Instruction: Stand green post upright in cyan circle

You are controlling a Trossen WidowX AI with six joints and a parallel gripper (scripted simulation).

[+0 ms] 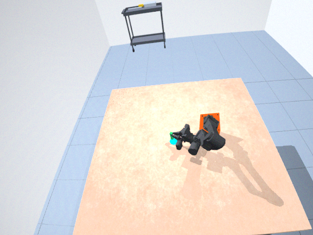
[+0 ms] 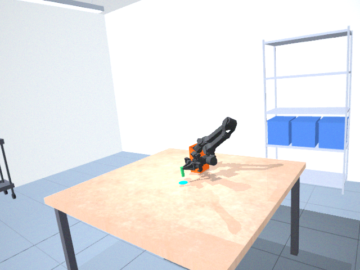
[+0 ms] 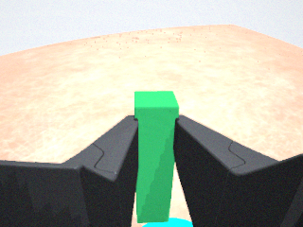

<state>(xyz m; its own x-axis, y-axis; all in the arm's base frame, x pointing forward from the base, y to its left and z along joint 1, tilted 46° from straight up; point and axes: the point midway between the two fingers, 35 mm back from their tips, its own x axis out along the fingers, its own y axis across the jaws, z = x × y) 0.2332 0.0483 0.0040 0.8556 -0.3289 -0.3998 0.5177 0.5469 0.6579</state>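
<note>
Right now the cyan circle is 100 mm below my gripper tip, 10 mm to the right of it and 10 mm behind it. Also, from my gripper tip: green post: 20 mm below.
</note>
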